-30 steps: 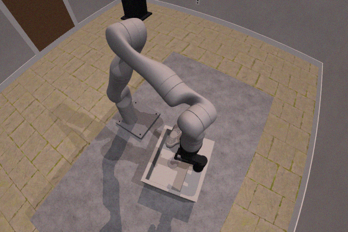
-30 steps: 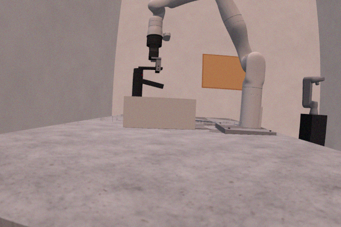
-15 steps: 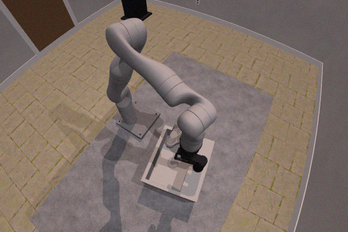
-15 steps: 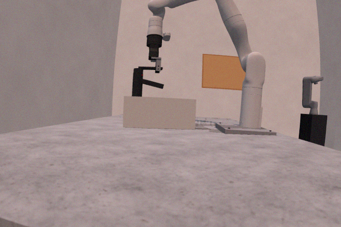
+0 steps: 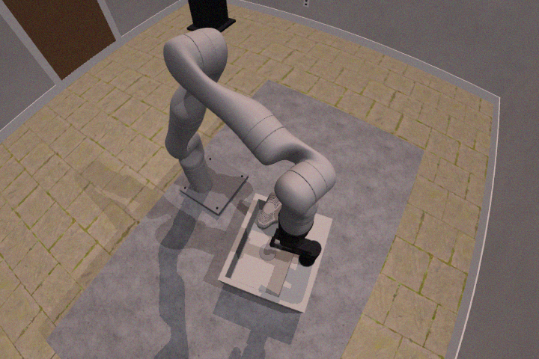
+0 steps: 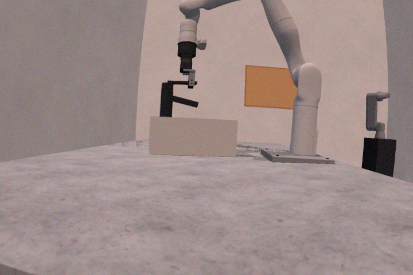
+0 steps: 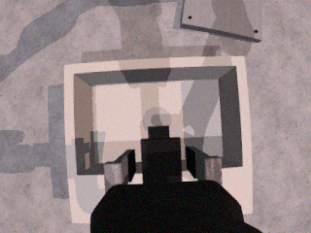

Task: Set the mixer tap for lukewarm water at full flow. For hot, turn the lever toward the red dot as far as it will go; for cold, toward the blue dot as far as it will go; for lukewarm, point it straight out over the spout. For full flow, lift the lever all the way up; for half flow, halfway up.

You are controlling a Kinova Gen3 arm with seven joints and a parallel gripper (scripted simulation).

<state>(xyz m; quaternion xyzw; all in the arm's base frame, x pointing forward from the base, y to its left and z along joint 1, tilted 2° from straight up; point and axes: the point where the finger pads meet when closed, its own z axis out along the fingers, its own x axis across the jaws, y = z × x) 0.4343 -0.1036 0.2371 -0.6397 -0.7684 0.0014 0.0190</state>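
The lever is 4 cm ahead of my hand and 1 cm to the left of it. Also, from my hand: black mixer tap: 6 cm ahead, 5 cm below, 1 cm to the left; sink basin: 23 cm below, 2 cm behind.
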